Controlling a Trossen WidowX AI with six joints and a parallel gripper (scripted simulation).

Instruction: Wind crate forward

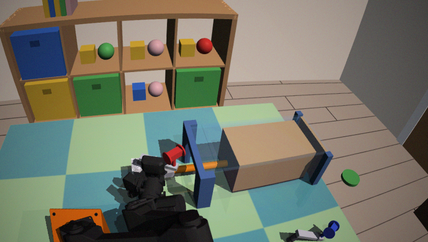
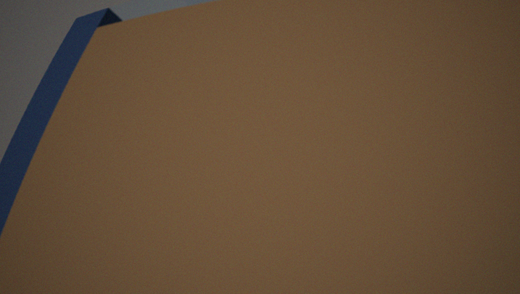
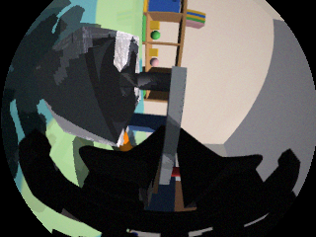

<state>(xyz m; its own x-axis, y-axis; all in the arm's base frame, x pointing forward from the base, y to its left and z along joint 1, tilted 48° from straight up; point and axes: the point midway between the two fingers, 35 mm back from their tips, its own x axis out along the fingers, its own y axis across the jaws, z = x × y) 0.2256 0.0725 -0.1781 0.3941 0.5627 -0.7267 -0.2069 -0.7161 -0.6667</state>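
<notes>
Now: the crank handle 20 mm to the right of my gripper tip, 10 mm ahead of it and 10 mm above it. The rest, counted from my gripper tip: blue frame (110 mm ahead, 30 mm below); red knob (40 mm to the right, 40 mm ahead, 40 mm above); grey winch (100 mm below, 60 mm behind, 10 mm to the left).
</notes>
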